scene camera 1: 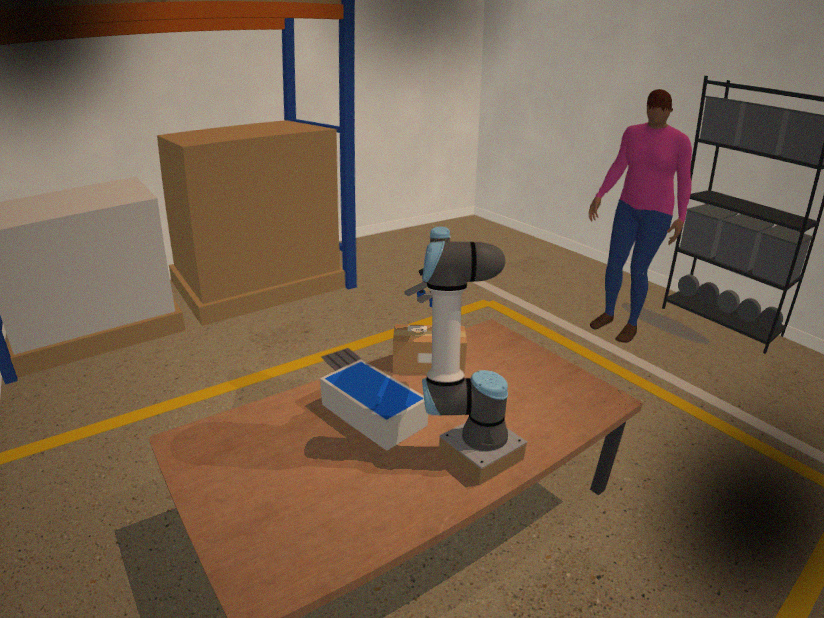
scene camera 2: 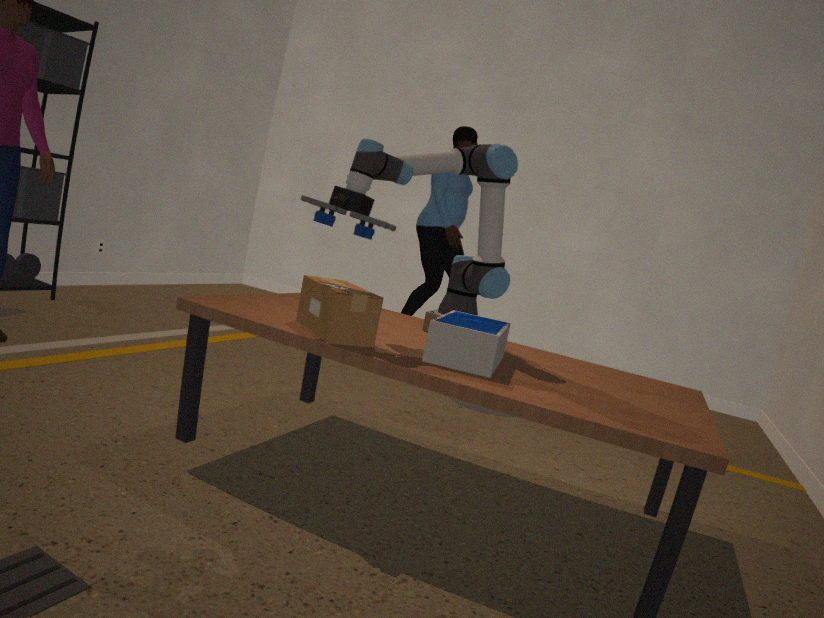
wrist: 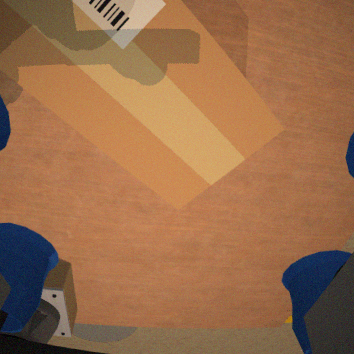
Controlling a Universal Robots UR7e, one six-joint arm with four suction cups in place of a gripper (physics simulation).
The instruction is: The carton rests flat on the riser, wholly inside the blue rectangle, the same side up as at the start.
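Where they show: hand, its tool point: (scene camera 2: 342,230) (wrist: 171,209); arm's base, origin of its link: (scene camera 1: 484,436).
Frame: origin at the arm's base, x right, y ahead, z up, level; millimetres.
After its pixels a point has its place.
Observation:
The brown carton (scene camera 1: 409,352) {x 156, y 536, z 24 mm} (scene camera 2: 339,312) {x 197, y 676, z 16 mm} (wrist: 165,110) {x 304, y 498, z 74 mm} stands flat on the table, with a pale tape strip and a barcode label on top. It is apart from the riser. The riser (scene camera 1: 359,419) {x -236, y 367, z -20 mm} (scene camera 2: 462,349) {x -152, y 591, z -16 mm} is a white box, and its top bears the blue rectangle (scene camera 1: 372,389) {x -142, y 408, z 44 mm} (scene camera 2: 472,322) {x -137, y 435, z 44 mm}, which holds no carton. My gripper (scene camera 1: 422,294) (scene camera 2: 344,226) {x 302, y 521, z 241 mm} (wrist: 175,212) {x 302, y 521, z 241 mm} has blue suction cups and is open. It hangs well above the carton, touching nothing. The arm partly hides gripper and carton in scene camera 1. In the wrist view the carton's far part is cut off.
The wooden table (scene camera 1: 286,512) {x -646, y 205, z -76 mm} (scene camera 2: 599,392) {x -559, y 411, z -76 mm} also bears my arm's base block (scene camera 1: 482,459) {x -94, y -70, z 1 mm}, near the riser. A person in pink (scene camera 1: 655,169) stands beyond the table near a shelf rack (scene camera 1: 698,126). A person in blue (scene camera 2: 447,199) is behind the arm. Large boxes stand at the left.

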